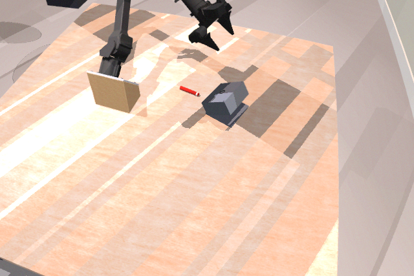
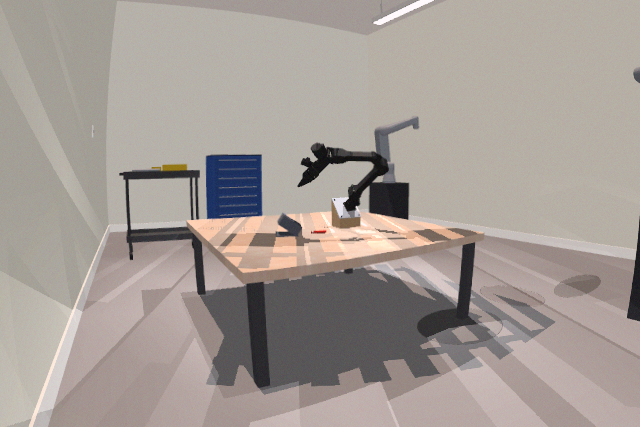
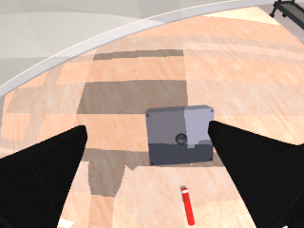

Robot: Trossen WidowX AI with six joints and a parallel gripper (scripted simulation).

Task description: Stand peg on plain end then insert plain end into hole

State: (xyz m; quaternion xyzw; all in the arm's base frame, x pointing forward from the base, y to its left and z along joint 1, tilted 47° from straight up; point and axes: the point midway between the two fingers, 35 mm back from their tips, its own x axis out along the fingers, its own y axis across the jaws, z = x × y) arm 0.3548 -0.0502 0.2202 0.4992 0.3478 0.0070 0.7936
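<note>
Now: gripper tip 24 cm above the red peg, 10 cm past it and 2 cm to the left of it. From my gripper tip the other things lie so: grey sloped panel (20 cm below, 6 cm to the right, 3 cm ahead).
</note>
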